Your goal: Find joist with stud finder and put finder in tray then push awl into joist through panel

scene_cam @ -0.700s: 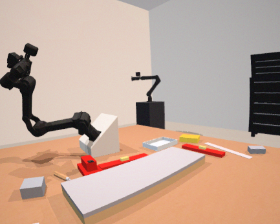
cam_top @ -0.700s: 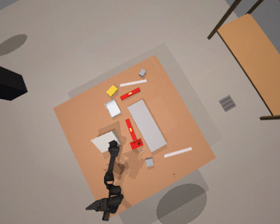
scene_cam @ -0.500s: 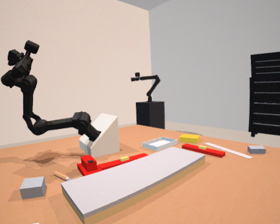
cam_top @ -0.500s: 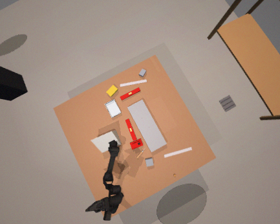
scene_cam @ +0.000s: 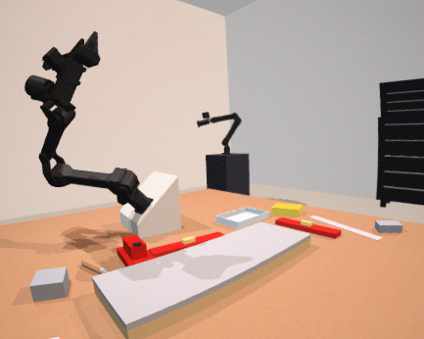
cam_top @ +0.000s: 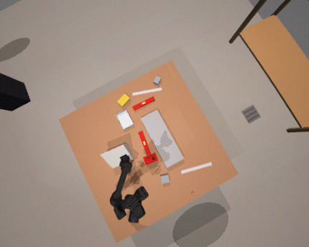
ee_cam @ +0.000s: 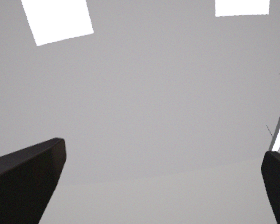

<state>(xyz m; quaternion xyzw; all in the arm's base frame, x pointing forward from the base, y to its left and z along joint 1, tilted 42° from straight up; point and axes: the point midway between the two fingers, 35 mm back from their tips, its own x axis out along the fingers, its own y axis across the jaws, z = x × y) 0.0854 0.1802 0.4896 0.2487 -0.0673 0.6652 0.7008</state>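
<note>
Now: gripper tip 16 cm short of the square light, 5 cm to the right of it and 56 cm above it. Also, from my gripper tip: grey block: 17 cm ahead, 16 cm to the right, 60 cm below; then awl: 14 cm ahead, 4 cm to the right, 61 cm below; then red stud finder: 14 cm ahead, 5 cm to the left, 57 cm below.
</note>
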